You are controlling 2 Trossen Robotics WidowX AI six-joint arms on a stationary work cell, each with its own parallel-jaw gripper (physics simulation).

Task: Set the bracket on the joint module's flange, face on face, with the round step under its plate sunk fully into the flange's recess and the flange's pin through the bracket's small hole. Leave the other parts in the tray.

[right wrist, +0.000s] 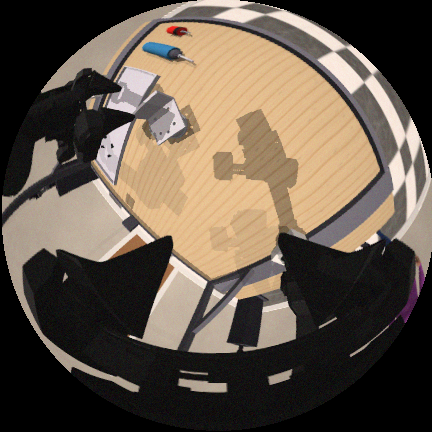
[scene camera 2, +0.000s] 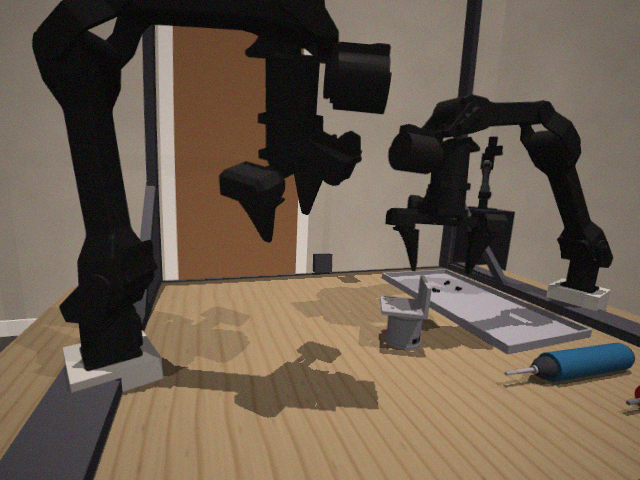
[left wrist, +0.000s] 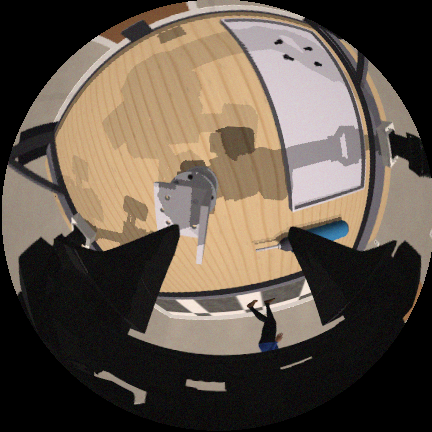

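Where they show: left gripper, fingertip midpoint: (right wrist: 125, 101) (scene camera 2: 440, 272) (left wrist: 235, 231); right gripper, fingertip midpoint: (right wrist: 226, 239) (scene camera 2: 287, 226); left arm's base, link origin: (scene camera 2: 579, 287); right arm's base, link origin: (scene camera 2: 111, 352) (left wrist: 79, 234).
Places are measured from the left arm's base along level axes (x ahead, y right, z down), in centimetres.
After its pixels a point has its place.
The grey joint module (scene camera 2: 403, 334) @[x 50.8, y 10.7, z 2.6 cm] (left wrist: 212, 186) @[x 45.6, y 11.9, z -0.9 cm] stands on the table. The grey bracket (scene camera 2: 399, 306) @[x 51.5, y 11.6, z -2.1 cm] (left wrist: 179, 204) @[x 49.8, y 12.6, z -2.1 cm] (right wrist: 166, 125) @[x 51.5, y 12.5, z -2.1 cm] rests on top of it, plate roughly level and its wall upright. In the left wrist view the plate is off to one side of the round flange, part of which shows uncovered with a dark hole. The step, recess and pin are hidden, so I cannot tell how they sit. My left gripper (scene camera 2: 440, 270) @[x 44.6, y 9.3, z -7.5 cm] (left wrist: 235, 231) @[x 44.6, y 9.3, z -7.5 cm] (right wrist: 125, 101) @[x 44.6, y 9.3, z -7.5 cm] is open and empty, above the bracket. My right gripper (scene camera 2: 287, 226) @[x 69.3, y 17.6, z -15.2 cm] (right wrist: 226, 239) @[x 69.3, y 17.6, z -15.2 cm] is open and empty, high above the table.
The tray (scene camera 2: 480, 304) @[x 20.0, y 13.3, z 4.7 cm] (left wrist: 325, 182) @[x 28.0, y 0.2, z 4.7 cm] (right wrist: 142, 77) @[x 30.1, y -0.3, z 4.7 cm] lies beyond the module, with several small black parts (scene camera 2: 447, 282) @[x 14.0, y 25.8, z 4.1 cm] (left wrist: 288, 57) @[x 22.0, y 23.9, z 4.2 cm] in it. A blue-handled tool (scene camera 2: 594, 361) @[x 34.5, y -11.4, z 2.0 cm] (left wrist: 334, 229) @[x 29.5, y -9.8, z 1.8 cm] (right wrist: 159, 49) @[x 36.0, y -8.2, z 1.1 cm] and a red one (right wrist: 176, 30) lie past the tray's near end.
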